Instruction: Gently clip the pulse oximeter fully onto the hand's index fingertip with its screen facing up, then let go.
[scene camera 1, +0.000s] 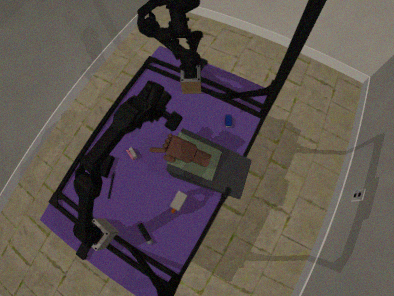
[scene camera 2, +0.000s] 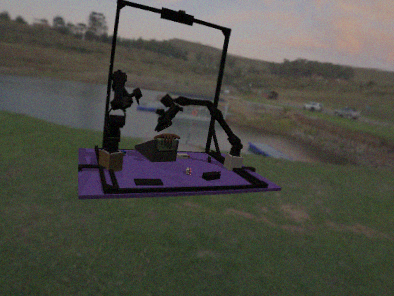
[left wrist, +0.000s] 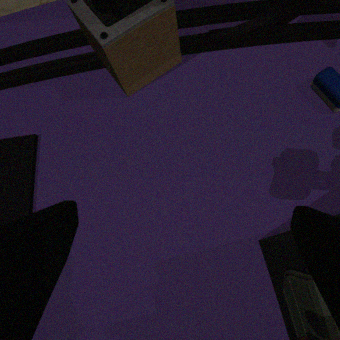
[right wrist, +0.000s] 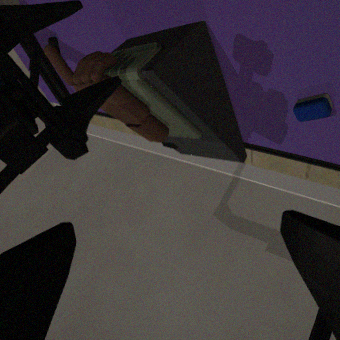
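Pixels of known places: left gripper, fingertip midpoint: (scene camera 1: 167, 108) (scene camera 2: 156, 131) (left wrist: 186, 214) (right wrist: 102, 44); right gripper, fingertip midpoint: (scene camera 1: 186, 58) (scene camera 2: 132, 107) (right wrist: 178, 227); left arm's base, origin of the base link: (scene camera 1: 94, 234) (scene camera 2: 234, 155); right arm's base, origin of the base link: (scene camera 1: 190, 73) (scene camera 2: 111, 150).
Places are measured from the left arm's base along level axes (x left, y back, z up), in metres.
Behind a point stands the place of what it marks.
Note:
The brown hand (scene camera 1: 182, 149) {x -0.102, y -0.509, z 0.084 m} (scene camera 2: 167, 136) {x -0.026, y -0.509, z 0.086 m} (right wrist: 120, 100) {x -0.077, y -0.543, z 0.084 m} rests palm down on a pale green pad on a dark sloped stand. Its index finger (scene camera 1: 157, 149) (right wrist: 59, 62) sticks out to the left in scene camera 1; its tip looks bare. A small white and pink item (scene camera 1: 131, 153) {x 0.134, y -0.377, z -0.074 m} (scene camera 2: 188, 171) {x 0.165, y -0.389, z -0.083 m} lies left of the hand, and a blue item with a pale base (scene camera 1: 228, 120) {x -0.149, y -0.786, z -0.073 m} (left wrist: 330, 86) {x -0.137, y -0.785, z -0.074 m} (right wrist: 313, 108) {x -0.137, y -0.793, z -0.073 m} lies above the stand; I cannot tell which is the oximeter. My left gripper (left wrist: 186, 214) {x 0.041, y -0.600, z 0.127 m} (right wrist: 102, 44) {x 0.041, y -0.600, z 0.127 m} is open and empty above the mat. My right gripper (right wrist: 178, 227) {x 0.055, y -0.764, z 0.259 m} is open and empty, raised over its base.
The dark sloped stand (scene camera 1: 236, 174) {x -0.327, y -0.582, z -0.060 m} (scene camera 2: 146, 150) {x -0.137, y -0.621, z -0.053 m} supports the hand. A white card-like item (scene camera 1: 179, 200) {x -0.188, y -0.342, z -0.077 m} and a black cylinder (scene camera 1: 145, 233) {x -0.156, y -0.132, z -0.081 m} lie below it in scene camera 1. A thin dark stick (scene camera 1: 111, 185) {x 0.123, y -0.194, z -0.097 m} lies at left. Black rails (scene camera 1: 120, 117) edge the purple mat (scene camera 1: 210, 117) {x -0.059, y -0.762, z -0.105 m}.

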